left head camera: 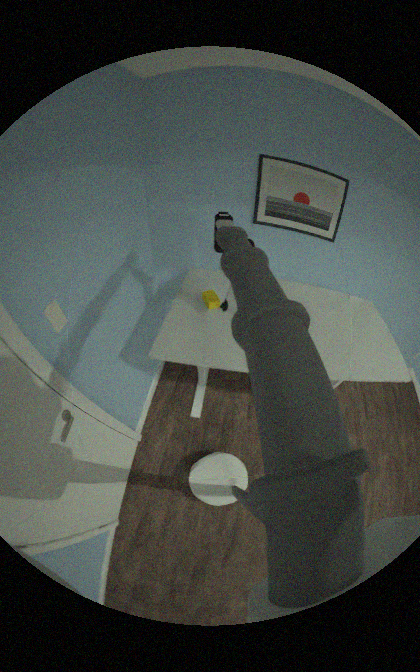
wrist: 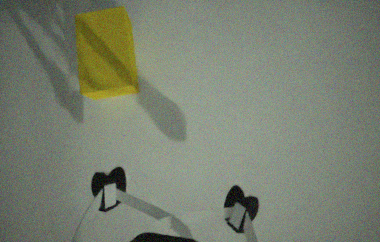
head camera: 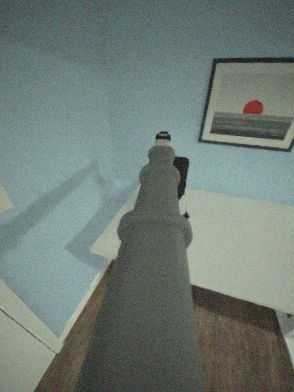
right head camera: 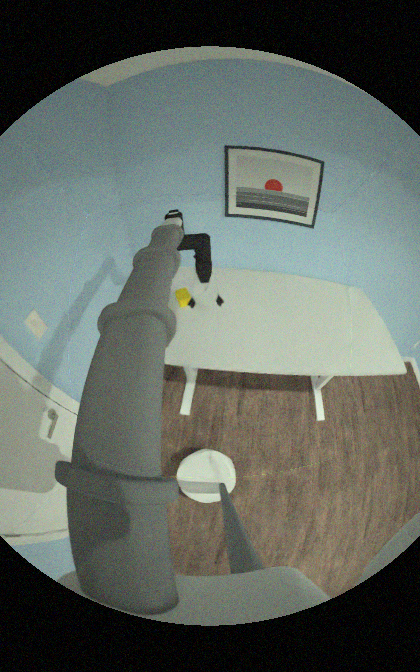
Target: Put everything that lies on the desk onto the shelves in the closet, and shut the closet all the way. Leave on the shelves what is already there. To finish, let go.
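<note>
A yellow block (left head camera: 211, 299) (right head camera: 183, 297) (wrist: 106, 54) lies on the left part of the white desk (head camera: 240, 240) (left head camera: 185, 340) (right head camera: 280, 325). In the wrist view it is at the upper left, beyond the left fingertip and apart from it. My gripper (right head camera: 206, 302) (wrist: 175, 191) is open, with nothing between its fingers, and hangs over the desk beside the block. In the head camera view my arm hides the block, and in the left head view it hides most of the gripper. The closet and its shelves do not show in these views.
A round white object (left head camera: 218, 478) (right head camera: 206, 475) stands on the wood floor in front of the desk. A white door (left head camera: 85, 450) with a handle is at the left. The blue wall with a framed picture (head camera: 250, 125) (left head camera: 301, 220) (right head camera: 272, 207) rises behind the desk.
</note>
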